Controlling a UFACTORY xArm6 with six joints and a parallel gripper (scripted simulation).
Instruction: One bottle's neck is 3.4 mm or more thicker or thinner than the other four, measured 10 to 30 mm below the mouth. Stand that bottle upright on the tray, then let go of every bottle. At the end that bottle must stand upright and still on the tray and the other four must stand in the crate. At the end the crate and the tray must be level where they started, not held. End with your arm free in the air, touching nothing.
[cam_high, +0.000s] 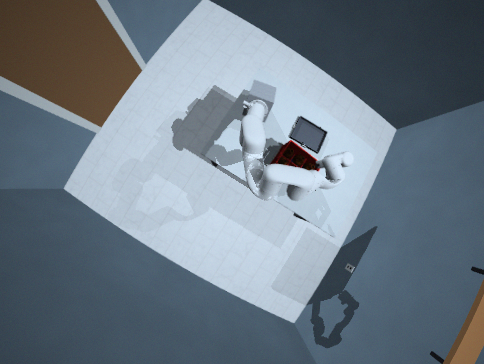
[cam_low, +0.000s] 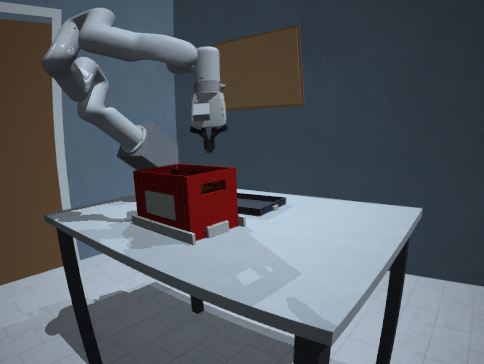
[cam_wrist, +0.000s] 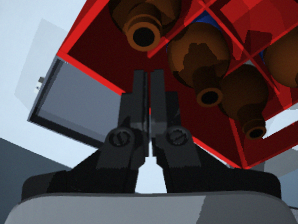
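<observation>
Now: hand 170 mm past the glass bottle, 30 mm to the right of it and 160 mm above it. From my hand the other things lie so: red crate: 90 mm behind, 20 mm to the right, 160 mm below; then dark tray: 50 mm behind, 260 mm to the left, 230 mm below.
</observation>
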